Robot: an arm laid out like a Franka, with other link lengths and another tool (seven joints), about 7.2 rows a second.
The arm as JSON. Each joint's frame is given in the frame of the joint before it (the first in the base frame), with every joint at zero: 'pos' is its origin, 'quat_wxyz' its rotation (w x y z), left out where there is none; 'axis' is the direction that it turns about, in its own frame. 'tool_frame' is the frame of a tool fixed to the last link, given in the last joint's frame.
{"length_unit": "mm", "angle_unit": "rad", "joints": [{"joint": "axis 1", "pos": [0.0, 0.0, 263.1], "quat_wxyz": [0.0, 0.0, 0.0, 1.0], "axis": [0.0, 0.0, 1.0]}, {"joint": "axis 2", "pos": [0.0, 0.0, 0.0], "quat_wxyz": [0.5, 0.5, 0.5, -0.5], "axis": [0.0, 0.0, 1.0]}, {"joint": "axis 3", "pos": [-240.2, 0.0, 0.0], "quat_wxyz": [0.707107, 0.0, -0.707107, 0.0], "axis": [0.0, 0.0, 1.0]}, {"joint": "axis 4", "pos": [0.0, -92.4, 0.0], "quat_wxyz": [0.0, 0.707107, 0.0, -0.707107], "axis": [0.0, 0.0, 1.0]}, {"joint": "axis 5", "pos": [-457.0, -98.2, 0.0], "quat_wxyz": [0.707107, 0.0, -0.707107, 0.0], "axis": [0.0, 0.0, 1.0]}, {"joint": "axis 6", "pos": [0.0, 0.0, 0.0], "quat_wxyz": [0.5, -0.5, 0.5, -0.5], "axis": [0.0, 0.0, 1.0]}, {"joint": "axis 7", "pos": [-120.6, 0.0, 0.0], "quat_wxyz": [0.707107, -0.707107, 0.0, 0.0], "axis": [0.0, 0.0, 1.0]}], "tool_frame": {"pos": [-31.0, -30.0, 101.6], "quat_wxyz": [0.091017, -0.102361, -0.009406, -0.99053]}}
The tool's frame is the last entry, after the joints.
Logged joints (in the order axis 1, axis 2, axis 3, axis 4, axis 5, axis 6, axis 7), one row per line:
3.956, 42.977, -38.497, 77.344, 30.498, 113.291, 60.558
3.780, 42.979, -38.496, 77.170, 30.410, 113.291, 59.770
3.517, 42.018, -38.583, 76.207, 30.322, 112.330, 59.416
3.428, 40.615, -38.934, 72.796, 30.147, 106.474, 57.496
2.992, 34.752, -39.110, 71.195, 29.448, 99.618, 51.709
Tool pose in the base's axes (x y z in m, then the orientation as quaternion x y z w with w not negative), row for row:
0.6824, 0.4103, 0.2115, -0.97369, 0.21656, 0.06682, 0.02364
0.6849, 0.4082, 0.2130, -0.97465, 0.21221, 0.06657, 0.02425
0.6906, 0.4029, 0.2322, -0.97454, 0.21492, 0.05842, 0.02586
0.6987, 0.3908, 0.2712, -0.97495, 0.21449, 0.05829, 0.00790
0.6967, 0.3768, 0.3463, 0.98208, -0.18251, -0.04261, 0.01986
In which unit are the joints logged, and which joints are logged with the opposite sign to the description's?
The joints are logged in degrees. Opposite sign: axis 3, axis 4, axis 5.
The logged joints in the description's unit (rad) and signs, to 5 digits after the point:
0.06905, 0.75009, 0.67190, -1.34991, -0.53229, 1.97730, 1.05694
0.06597, 0.75013, 0.67188, -1.34687, -0.53075, 1.97730, 1.04318
0.06138, 0.73335, 0.67340, -1.33006, -0.52922, 1.96053, 1.03700
0.05983, 0.70887, 0.67953, -1.27053, -0.52616, 1.85832, 1.00349
0.05222, 0.60654, 0.68260, -1.24259, -0.51396, 1.73866, 0.90249

